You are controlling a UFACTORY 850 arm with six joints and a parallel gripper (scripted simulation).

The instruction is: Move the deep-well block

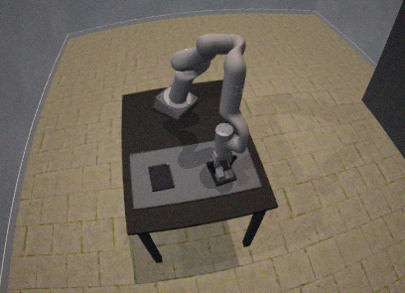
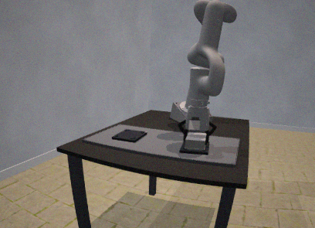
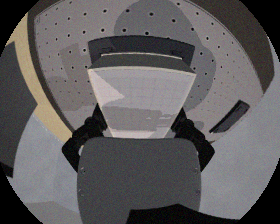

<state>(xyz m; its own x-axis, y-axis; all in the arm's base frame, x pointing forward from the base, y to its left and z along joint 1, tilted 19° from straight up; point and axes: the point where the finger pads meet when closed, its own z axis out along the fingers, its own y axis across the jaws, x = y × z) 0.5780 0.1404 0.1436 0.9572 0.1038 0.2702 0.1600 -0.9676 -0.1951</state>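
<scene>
Now: the plate nest N1 2 cm below my hand. From my hand the other things lie so: plate nest N2 (2 cm behind, 33 cm to the right, 2 cm below); then deep-well block (right at my hand).
</scene>
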